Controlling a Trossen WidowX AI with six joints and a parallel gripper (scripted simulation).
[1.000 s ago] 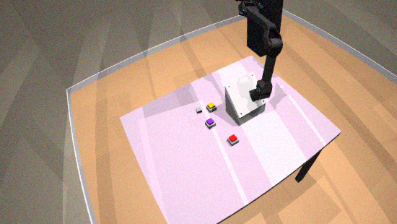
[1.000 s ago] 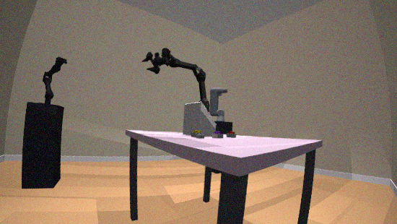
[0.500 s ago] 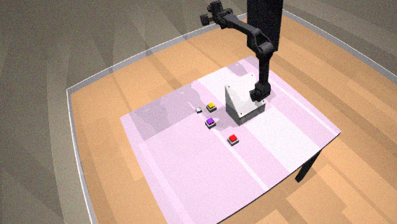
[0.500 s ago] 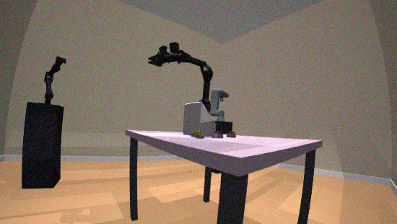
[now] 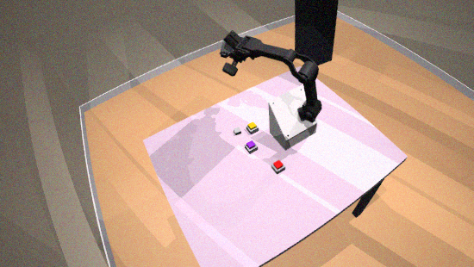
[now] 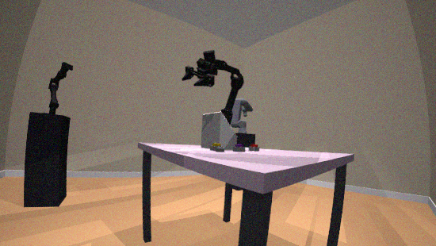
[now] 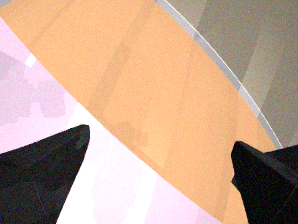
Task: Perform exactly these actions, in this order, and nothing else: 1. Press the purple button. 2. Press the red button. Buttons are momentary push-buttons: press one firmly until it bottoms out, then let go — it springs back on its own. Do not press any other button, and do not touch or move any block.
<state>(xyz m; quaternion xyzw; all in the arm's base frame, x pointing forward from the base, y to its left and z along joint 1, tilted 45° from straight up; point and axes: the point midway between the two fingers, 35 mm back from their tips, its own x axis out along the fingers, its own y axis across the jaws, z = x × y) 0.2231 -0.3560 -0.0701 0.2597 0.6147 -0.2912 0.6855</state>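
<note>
My gripper tip is now 300 mm above the purple button, 290 mm to the right of it and 70 mm short of it. Round my gripper tip: block (320 mm below, 160 mm to the left, 80 mm ahead); yellow button (300 mm below, 180 mm to the left, 10 mm ahead); red button (450 mm to the left, 300 mm below, 10 mm ahead).
</note>
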